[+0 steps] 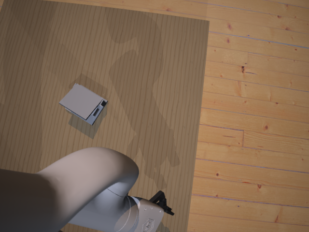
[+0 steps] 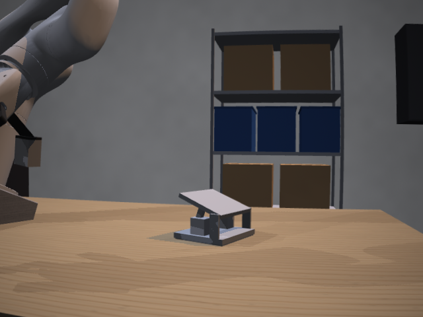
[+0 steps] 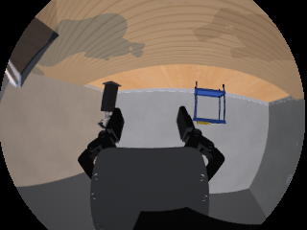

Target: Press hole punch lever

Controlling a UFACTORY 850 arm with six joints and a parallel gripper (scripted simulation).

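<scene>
Right now the flat lever is 33 cm ahead of my hand, 32 cm to the left of it and 10 cm below it. From my hand the other things lie so: hole punch: 34 cm ahead, 32 cm to the left, 12 cm below.
</scene>
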